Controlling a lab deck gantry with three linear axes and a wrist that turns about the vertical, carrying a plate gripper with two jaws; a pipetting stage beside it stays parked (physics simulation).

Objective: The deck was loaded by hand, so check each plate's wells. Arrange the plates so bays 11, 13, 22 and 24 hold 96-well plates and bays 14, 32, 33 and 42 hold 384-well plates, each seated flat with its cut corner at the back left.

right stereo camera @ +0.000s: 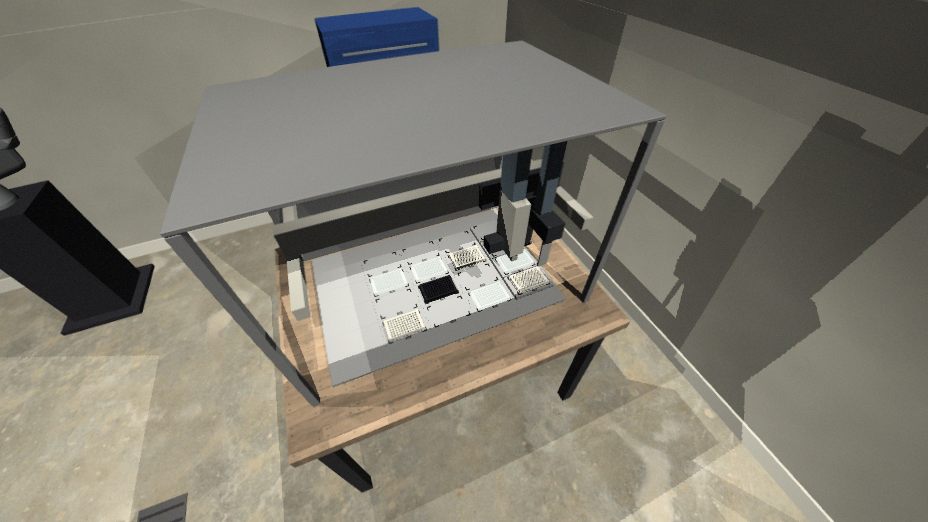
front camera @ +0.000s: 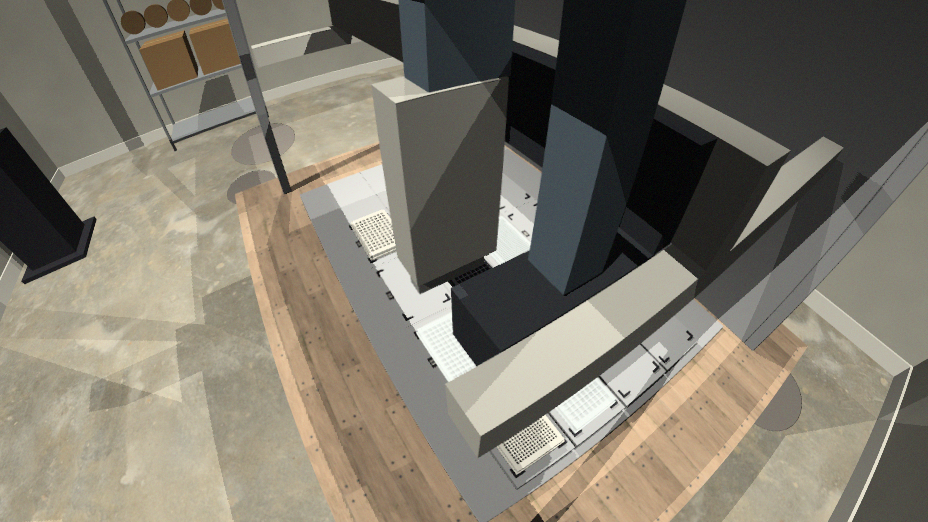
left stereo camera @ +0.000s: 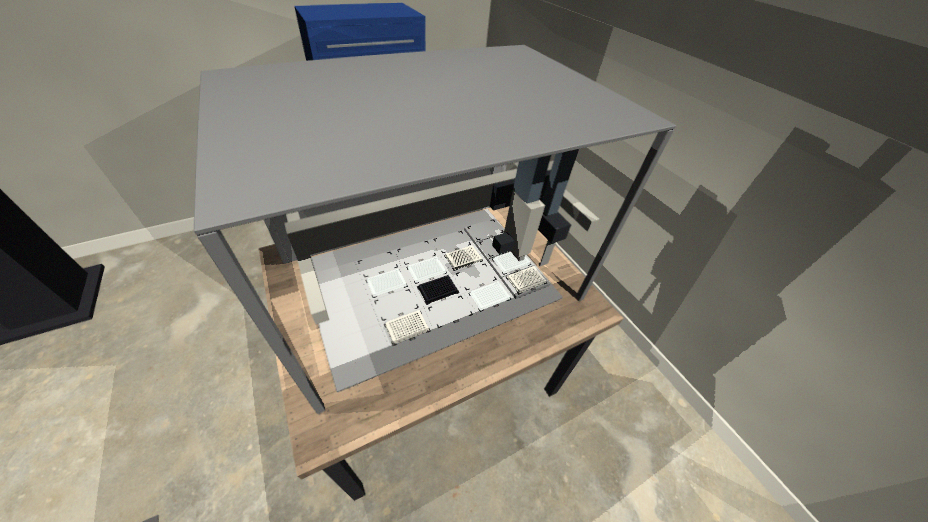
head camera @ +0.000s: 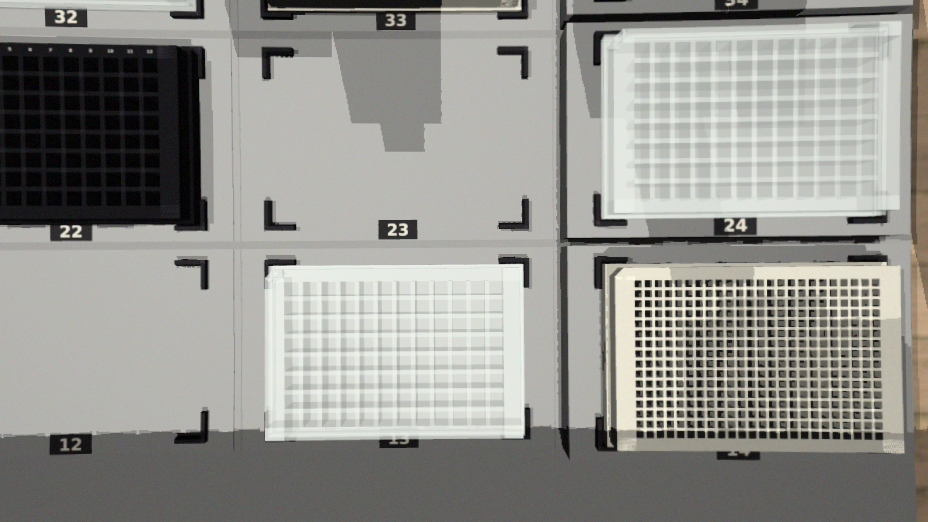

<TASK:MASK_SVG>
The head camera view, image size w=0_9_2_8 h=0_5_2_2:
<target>black 96-well plate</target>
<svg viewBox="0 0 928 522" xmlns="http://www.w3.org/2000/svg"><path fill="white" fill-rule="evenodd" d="M0 42L0 225L200 224L200 103L198 55L192 50L182 50L177 45Z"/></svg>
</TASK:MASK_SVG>
